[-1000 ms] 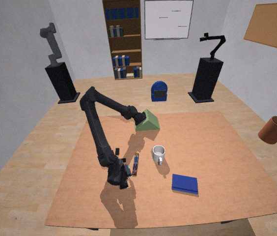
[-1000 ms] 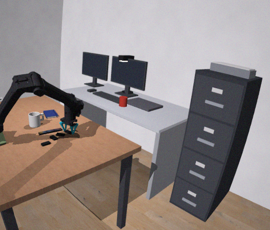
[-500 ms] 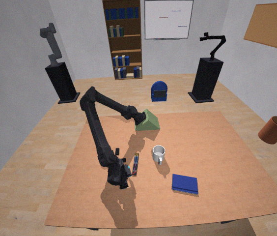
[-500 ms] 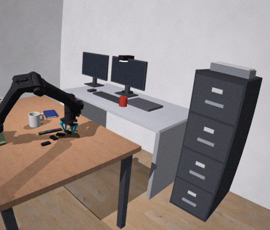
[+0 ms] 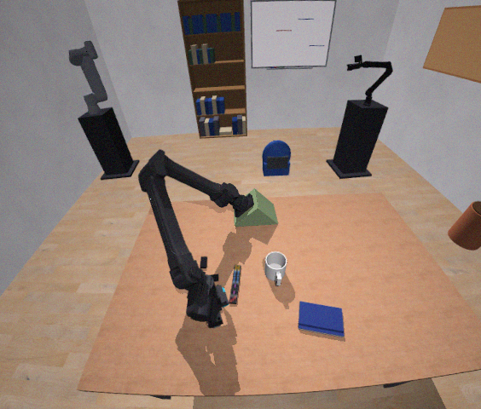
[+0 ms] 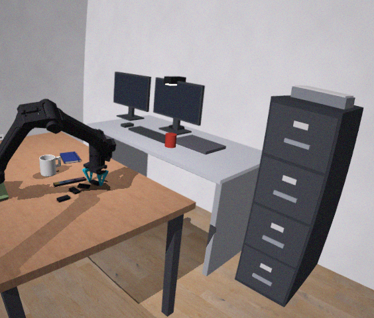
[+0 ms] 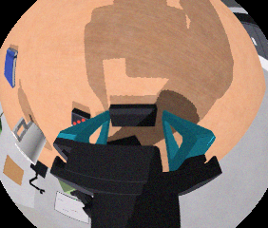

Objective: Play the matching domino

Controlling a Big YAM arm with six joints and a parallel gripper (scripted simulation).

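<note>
The domino is right at my hand. The rest, counted from my hand: blue book: 80 mm ahead, 380 mm to the left.
</note>
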